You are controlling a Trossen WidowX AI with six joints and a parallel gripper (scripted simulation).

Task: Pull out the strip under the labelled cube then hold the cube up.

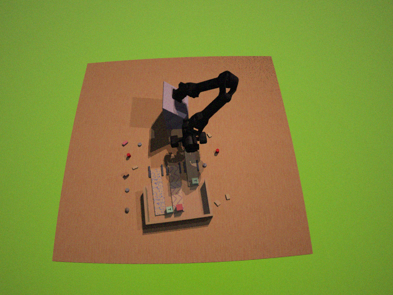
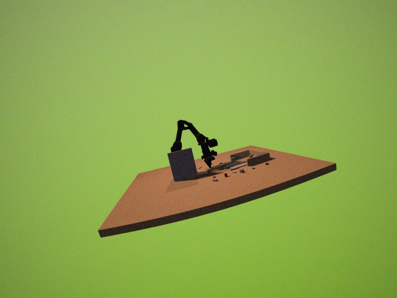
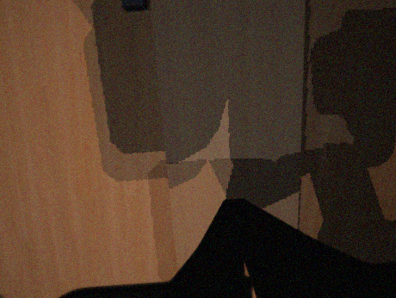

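The grey strip lies 100 mm ahead of my gripper tip and 10 mm to the left of it. Also, from my gripper tip: tan block (110 mm to the left, 80 mm behind).
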